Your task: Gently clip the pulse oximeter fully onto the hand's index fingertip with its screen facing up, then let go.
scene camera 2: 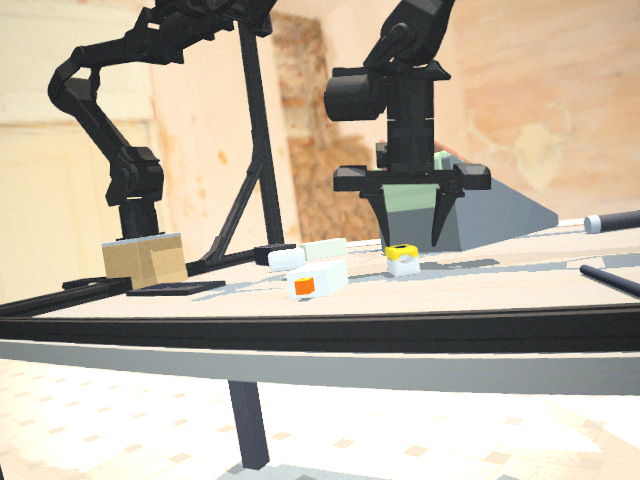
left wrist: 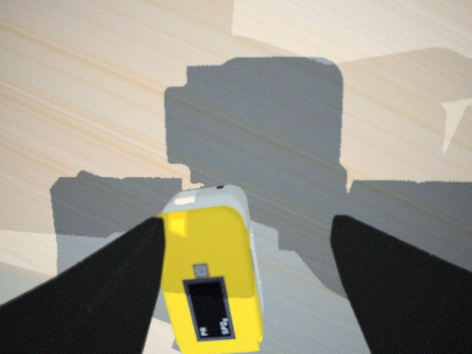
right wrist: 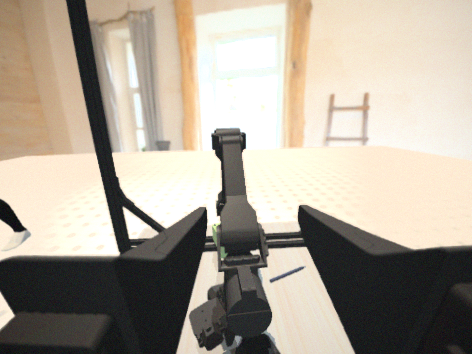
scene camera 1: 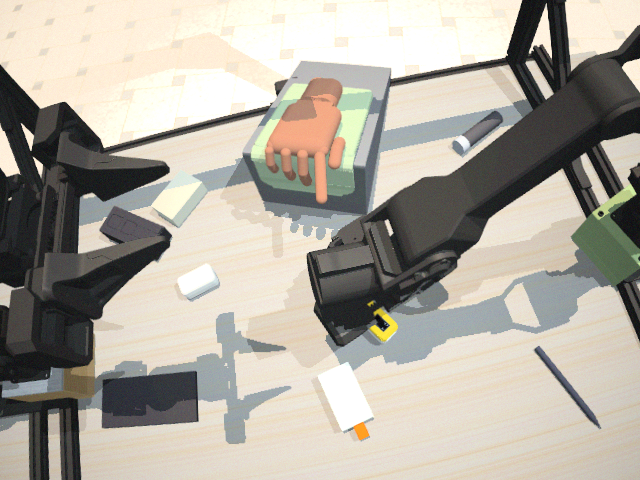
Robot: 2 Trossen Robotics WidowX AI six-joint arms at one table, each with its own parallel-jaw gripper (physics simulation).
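Seen in the pictures: left gripper, fingertip midpoint: (scene camera 2: pixel 410 246) (left wrist: pixel 249 229) (scene camera 1: pixel 375 301); right gripper, fingertip midpoint: (right wrist: pixel 252 212) (scene camera 1: pixel 167 202); left arm's base at its link origin: (scene camera 1: pixel 639 221); right arm's base at its link origin: (scene camera 2: pixel 140 237).
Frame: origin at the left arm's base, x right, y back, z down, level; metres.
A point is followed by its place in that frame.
The pulse oximeter (scene camera 1: pixel 390 329) @(x 0.085, y -0.373, z 0.052 m) (scene camera 2: pixel 403 264) @(x 0.080, y -0.379, z 0.069 m) (left wrist: pixel 210 245) @(x 0.124, y -0.380, z 0.051 m), yellow on top and white below, sits on the table with its screen up. The brown hand (scene camera 1: pixel 307 124) @(x 0.339, y -0.331, z -0.096 m) lies on a green pad on a grey wedge (scene camera 1: pixel 376 155) @(x 0.335, y -0.225, z 0.063 m) (scene camera 2: pixel 491 217) @(x 0.323, y -0.237, z 0.042 m); its index finger (scene camera 1: pixel 321 178) points toward the bottom of scene camera 1. My left gripper (scene camera 2: pixel 410 243) @(x 0.129, y -0.368, z 0.054 m) (left wrist: pixel 249 229) @(x 0.129, y -0.368, z 0.054 m) is open, pointing down just above the oximeter, which lies nearer the picture-left finger in the left wrist view. In scene camera 1 its fingertips are hidden. My right gripper (scene camera 1: pixel 168 202) @(x 0.168, y -0.508, z -0.330 m) is open and empty, raised at the left of scene camera 1.
A white box (scene camera 1: pixel 345 396) @(x 0.043, y -0.474, z 0.055 m) (scene camera 2: pixel 330 277) @(x 0.012, y -0.455, z 0.066 m) with an orange tab lies near the oximeter. A white rounded block (scene camera 1: pixel 198 281) @(x 0.299, y -0.570, z 0.051 m), pale green block (scene camera 1: pixel 179 198) @(x 0.449, y -0.536, z 0.053 m), dark block (scene camera 1: pixel 126 223) @(x 0.458, y -0.633, z 0.049 m) and dark panel (scene camera 1: pixel 149 413) @(x 0.170, y -0.729, z 0.075 m) lie at left. A pen (scene camera 1: pixel 567 386) @(x -0.117, y -0.212, z 0.075 m) and grey tube (scene camera 1: pixel 478 131) @(x 0.275, y -0.058, z 0.058 m) lie at right.
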